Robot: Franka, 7 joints.
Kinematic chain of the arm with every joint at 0, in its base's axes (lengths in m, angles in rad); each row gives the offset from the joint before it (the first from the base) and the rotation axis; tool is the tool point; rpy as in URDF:
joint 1: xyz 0 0 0.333 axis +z
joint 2: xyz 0 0 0 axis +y
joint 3: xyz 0 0 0.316 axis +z
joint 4: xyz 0.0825 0 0 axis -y
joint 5: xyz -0.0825 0 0.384 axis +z
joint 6: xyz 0 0 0 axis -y
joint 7: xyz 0.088 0 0 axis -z
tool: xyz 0 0 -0.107 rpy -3.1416 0 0
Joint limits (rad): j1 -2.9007..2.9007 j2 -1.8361..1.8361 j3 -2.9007..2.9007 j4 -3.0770..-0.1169 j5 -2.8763..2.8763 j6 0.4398..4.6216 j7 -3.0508..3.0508
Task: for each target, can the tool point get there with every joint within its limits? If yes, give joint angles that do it. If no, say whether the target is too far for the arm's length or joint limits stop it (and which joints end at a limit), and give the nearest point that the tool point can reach.
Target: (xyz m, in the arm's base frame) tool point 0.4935 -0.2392 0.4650
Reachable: yes | joints -1.3430 0.0911 1.0455 -1.9196 2.3517 3.2800 -1.2509
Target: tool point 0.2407 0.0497 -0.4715
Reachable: no: joint limits stop it (at a limit: joint 2) | nearest point 0.2471 0.0510 -0.3599 | short by 0.112 m
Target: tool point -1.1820 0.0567 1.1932
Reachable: no: too far | nearest point -0.6931 0.0332 0.8374 | short by 0.605 m
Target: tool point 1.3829 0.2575 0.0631
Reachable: no: too far | nearest point 0.8283 0.1542 0.1713 | short by 0.574 m
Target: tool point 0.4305 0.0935 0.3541
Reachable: yes | joints -1.0112 -0.2727 1.0408 -2.6929 2.3988 1.4189 -1.9144
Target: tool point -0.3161 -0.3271 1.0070
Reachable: yes | joints -1.6789 0.7917 -2.0536 -0.6488 -0.9810 1.7815 2.5813
